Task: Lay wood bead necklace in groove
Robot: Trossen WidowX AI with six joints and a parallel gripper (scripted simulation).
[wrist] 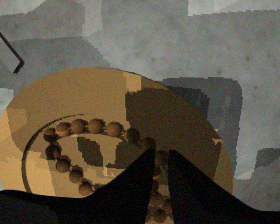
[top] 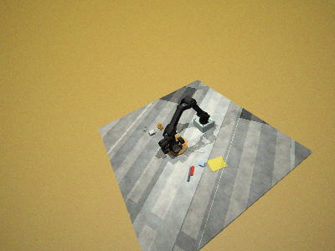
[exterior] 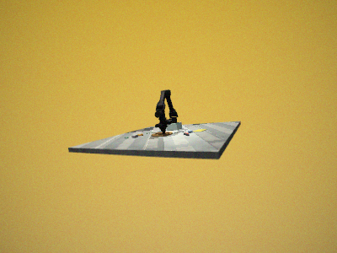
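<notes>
My gripper tip is 40 mm past the round bead board, 50 mm to the left of it and 10 mm above it. From my gripper tip the other things lie so: thin grey stick (160 mm behind, 70 mm to the left, 10 mm below); then red-handled tool (40 mm behind, 220 mm to the left, 10 mm below); then small blue block (140 mm behind, 190 mm to the left, 10 mm below).
</notes>
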